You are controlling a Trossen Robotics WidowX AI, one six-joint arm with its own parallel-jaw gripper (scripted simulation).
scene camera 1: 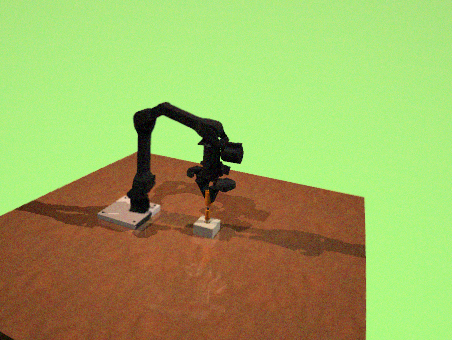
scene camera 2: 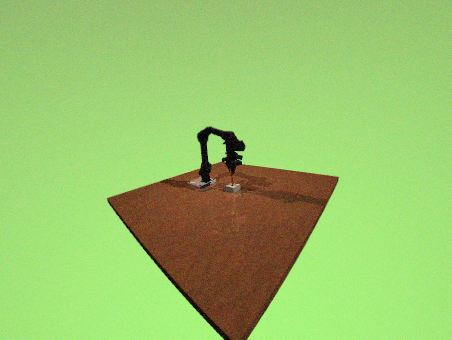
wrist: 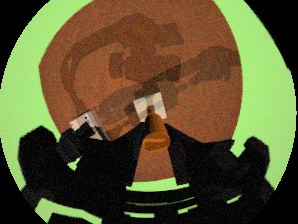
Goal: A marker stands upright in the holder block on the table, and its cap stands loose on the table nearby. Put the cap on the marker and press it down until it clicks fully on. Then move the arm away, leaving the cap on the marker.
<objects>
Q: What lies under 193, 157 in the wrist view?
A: The gripper.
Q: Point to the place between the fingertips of the gripper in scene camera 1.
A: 209, 200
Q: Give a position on an orange cap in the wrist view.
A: At 156, 139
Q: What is the gripper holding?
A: An orange cap.
</objects>
